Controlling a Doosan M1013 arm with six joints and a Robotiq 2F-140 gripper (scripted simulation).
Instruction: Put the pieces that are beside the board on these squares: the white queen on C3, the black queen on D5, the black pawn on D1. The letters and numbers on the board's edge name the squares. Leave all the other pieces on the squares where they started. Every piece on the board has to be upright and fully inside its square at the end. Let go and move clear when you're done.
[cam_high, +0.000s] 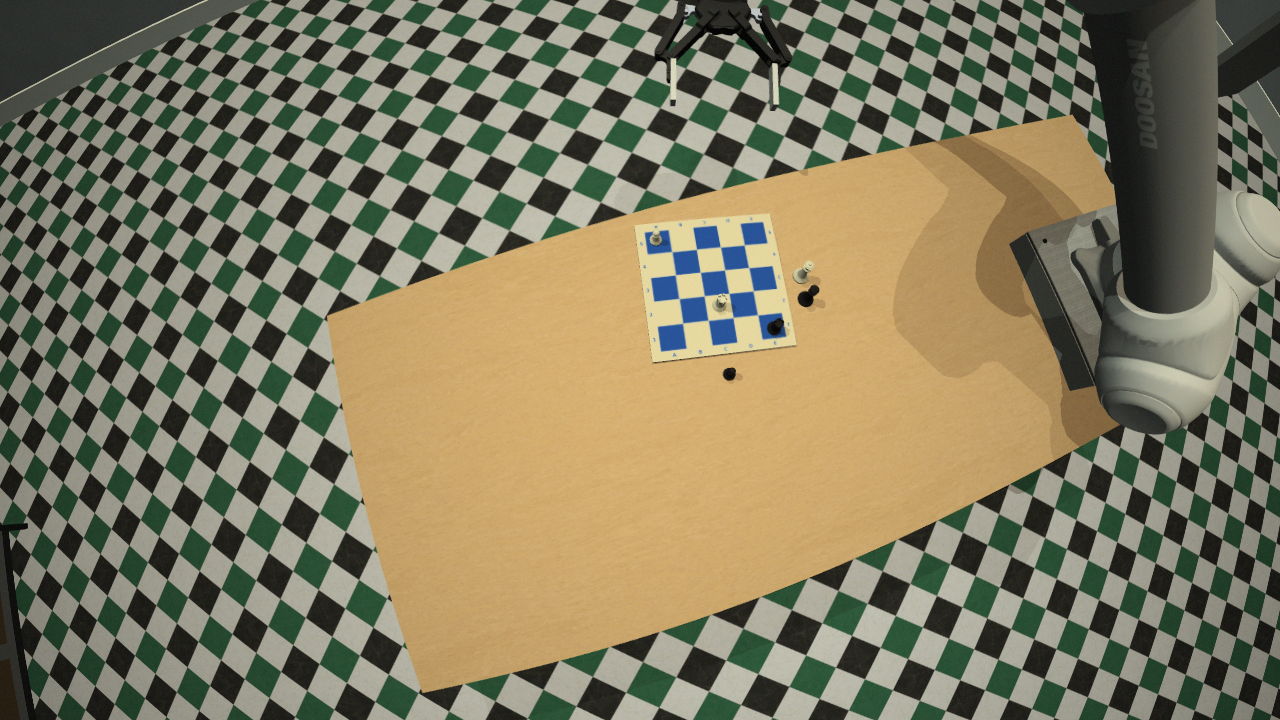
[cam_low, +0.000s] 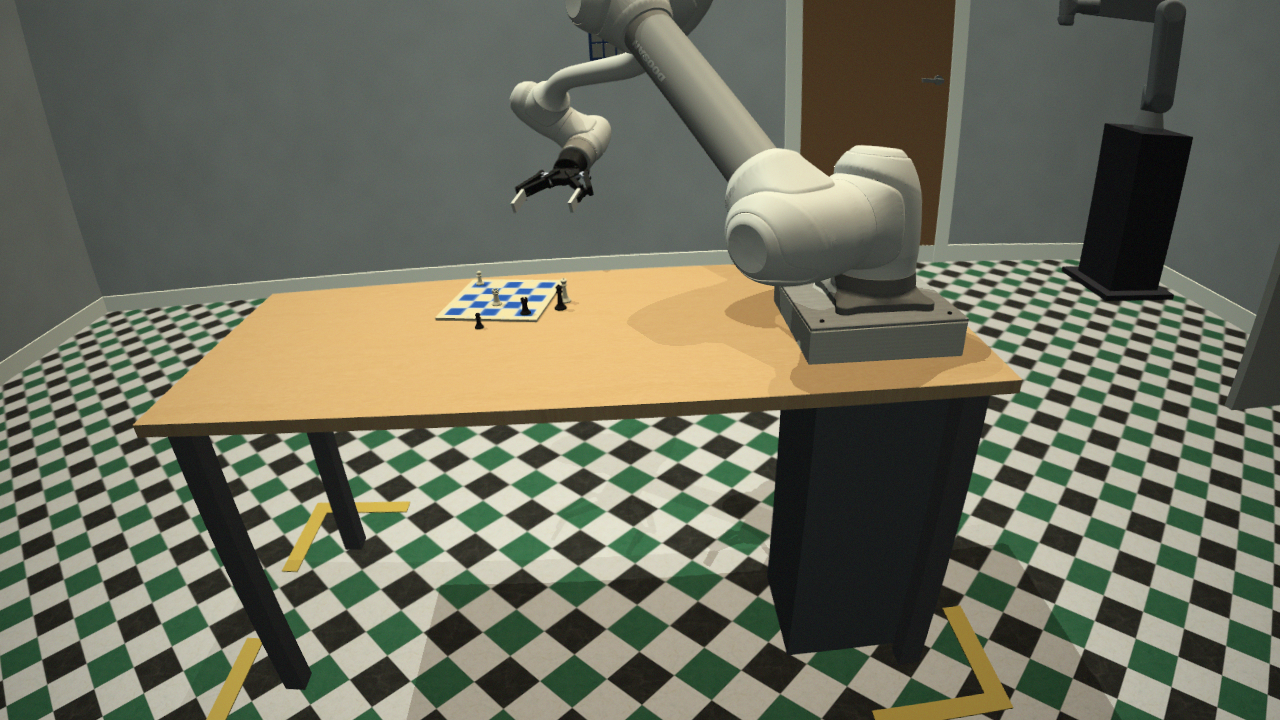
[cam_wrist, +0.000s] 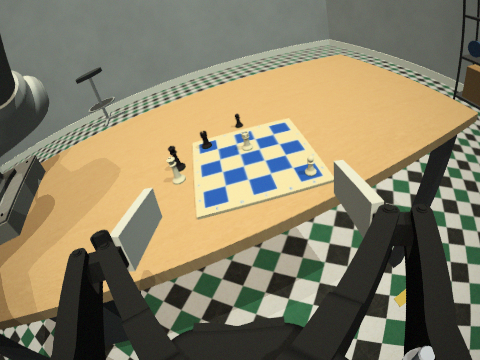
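Now: hand 6 cm past the white queen, 25 cm to the right of it and 12 cm above it. Also, from my hand: cream board (7 cm ahead, 23 cm to the left, 14 cm below); black queen (6 cm behind, 29 cm to the left, 12 cm below); black pawn (10 cm ahead, 36 cm to the left, 13 cm below).
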